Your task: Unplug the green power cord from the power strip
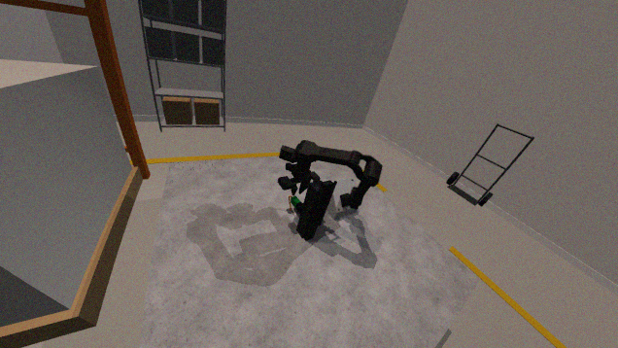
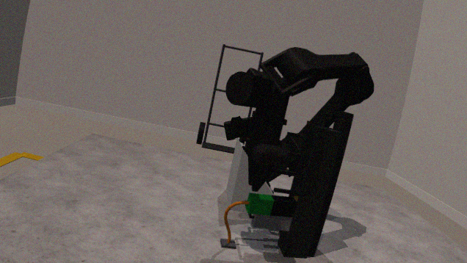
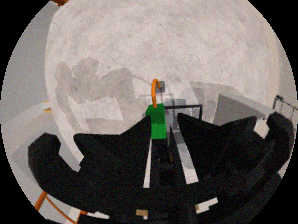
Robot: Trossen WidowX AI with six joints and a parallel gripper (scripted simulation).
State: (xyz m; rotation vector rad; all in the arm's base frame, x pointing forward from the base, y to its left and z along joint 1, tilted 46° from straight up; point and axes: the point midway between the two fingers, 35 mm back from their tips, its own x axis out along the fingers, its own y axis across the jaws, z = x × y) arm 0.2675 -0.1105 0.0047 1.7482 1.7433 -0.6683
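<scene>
My gripper tip is now 4 cm to the right of the green plug and 2 cm above it.
</scene>
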